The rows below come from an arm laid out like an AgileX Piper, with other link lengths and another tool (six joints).
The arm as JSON. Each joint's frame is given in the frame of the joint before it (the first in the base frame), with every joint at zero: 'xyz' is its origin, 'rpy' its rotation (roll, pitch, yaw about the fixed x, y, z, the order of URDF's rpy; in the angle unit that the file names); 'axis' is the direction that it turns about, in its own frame. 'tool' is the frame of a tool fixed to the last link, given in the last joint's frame.
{
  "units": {
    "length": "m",
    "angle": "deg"
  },
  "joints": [
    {
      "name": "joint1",
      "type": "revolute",
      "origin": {
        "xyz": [
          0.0,
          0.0,
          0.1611
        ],
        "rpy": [
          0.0,
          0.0,
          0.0
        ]
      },
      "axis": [
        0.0,
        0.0,
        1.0
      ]
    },
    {
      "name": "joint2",
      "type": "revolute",
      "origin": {
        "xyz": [
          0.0,
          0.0,
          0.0
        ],
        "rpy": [
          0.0,
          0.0,
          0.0
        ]
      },
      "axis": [
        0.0,
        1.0,
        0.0
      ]
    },
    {
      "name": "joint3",
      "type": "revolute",
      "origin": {
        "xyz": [
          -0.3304,
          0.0,
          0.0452
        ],
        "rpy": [
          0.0,
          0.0,
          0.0
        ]
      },
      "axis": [
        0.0,
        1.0,
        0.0
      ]
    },
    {
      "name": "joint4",
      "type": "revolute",
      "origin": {
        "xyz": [
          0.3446,
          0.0,
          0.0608
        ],
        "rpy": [
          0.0,
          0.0,
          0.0
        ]
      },
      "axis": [
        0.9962,
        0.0,
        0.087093
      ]
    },
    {
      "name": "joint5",
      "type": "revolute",
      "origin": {
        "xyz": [
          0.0,
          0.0,
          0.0
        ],
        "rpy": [
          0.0,
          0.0,
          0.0
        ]
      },
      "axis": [
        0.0,
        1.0,
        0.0
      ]
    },
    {
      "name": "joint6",
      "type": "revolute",
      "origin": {
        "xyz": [
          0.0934,
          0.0,
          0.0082
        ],
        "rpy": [
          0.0,
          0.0,
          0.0
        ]
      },
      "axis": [
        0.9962,
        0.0,
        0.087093
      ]
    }
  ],
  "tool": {
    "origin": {
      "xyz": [
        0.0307,
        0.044,
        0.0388
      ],
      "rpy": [
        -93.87,
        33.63,
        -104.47
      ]
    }
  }
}
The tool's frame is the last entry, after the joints.
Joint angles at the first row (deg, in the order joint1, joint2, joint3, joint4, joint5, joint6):
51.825 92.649 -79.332 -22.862 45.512 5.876
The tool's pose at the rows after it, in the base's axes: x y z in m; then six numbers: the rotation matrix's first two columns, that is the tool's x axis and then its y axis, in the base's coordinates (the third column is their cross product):
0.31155 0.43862 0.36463 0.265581 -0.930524 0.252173 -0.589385 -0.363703 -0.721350
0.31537 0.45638 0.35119 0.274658 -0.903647 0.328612 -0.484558 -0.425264 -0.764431
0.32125 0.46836 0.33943 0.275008 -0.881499 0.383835 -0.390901 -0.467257 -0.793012
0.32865 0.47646 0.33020 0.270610 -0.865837 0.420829 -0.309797 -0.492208 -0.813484
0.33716 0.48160 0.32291 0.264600 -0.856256 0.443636 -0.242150 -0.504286 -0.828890
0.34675 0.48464 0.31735 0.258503 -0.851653 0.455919 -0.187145 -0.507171 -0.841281
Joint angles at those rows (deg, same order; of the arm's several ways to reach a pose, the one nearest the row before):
54.706 96.279 -81.070 -34.140 43.355 9.823
56.343 99.084 -81.815 -44.041 40.860 13.537
57.037 101.300 -82.043 -52.950 38.353 17.464
57.103 103.091 -82.110 -61.116 35.994 21.736
56.722 104.573 -82.117 -68.617 33.842 26.282
56.012 105.876 -82.232 -75.433 31.932 30.888

